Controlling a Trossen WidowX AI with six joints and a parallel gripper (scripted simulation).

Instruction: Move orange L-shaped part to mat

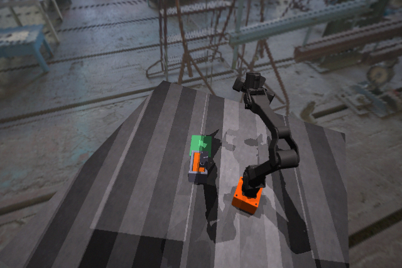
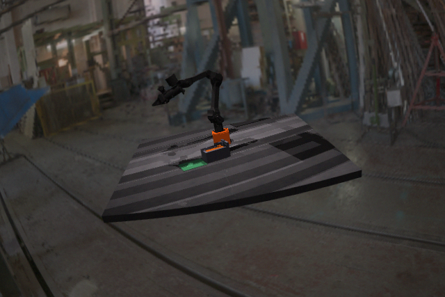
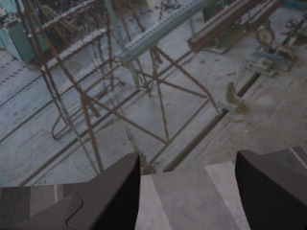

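Now: gripper tip 32 cm to the right of the orange L-shaped part, 31 cm above it and 21 cm short of it. The rest, counted from my gripper tip: green mat (37 cm below, 23 cm ahead, 15 cm to the left).
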